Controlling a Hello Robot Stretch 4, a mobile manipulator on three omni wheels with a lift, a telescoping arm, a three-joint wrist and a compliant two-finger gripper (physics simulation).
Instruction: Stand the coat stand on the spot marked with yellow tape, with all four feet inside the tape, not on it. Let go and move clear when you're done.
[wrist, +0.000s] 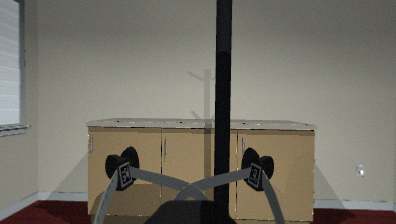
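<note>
The coat stand's straight black pole runs upright from the top edge of the wrist view down behind the gripper's right finger strip. My gripper is open, with its two dark fingertips wide apart. In the view the pole stands between the fingertips, nearer the right one, and touches neither. It looks to be beyond the fingers, but how far is hard to tell. The coat stand's feet, its upper pegs and the yellow tape do not show in this view.
A wooden cabinet with a pale top stands behind the pole, against the wall. A shadow of a coat stand with pegs falls on the wall. A window is at the left. Dark red floor shows at the lower corners.
</note>
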